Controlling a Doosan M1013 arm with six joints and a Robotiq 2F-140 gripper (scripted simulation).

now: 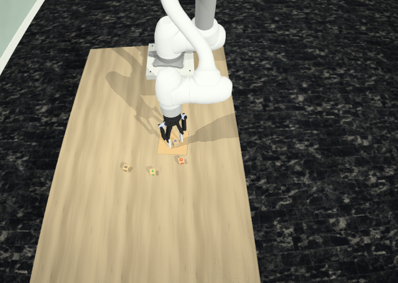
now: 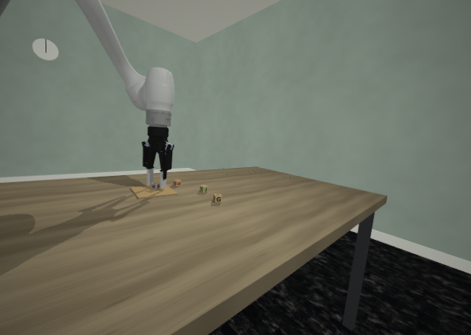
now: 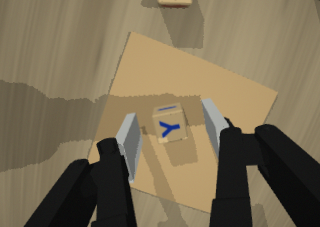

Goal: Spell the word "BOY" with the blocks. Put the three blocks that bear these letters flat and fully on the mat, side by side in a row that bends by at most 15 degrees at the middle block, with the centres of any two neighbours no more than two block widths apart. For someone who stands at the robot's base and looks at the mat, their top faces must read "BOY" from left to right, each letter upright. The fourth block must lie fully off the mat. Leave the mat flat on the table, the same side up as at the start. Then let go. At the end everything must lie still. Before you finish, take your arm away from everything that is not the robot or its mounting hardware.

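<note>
My gripper is now 4 cm above the tan square mat, 1 cm to the left of it and 1 cm past it.
</note>
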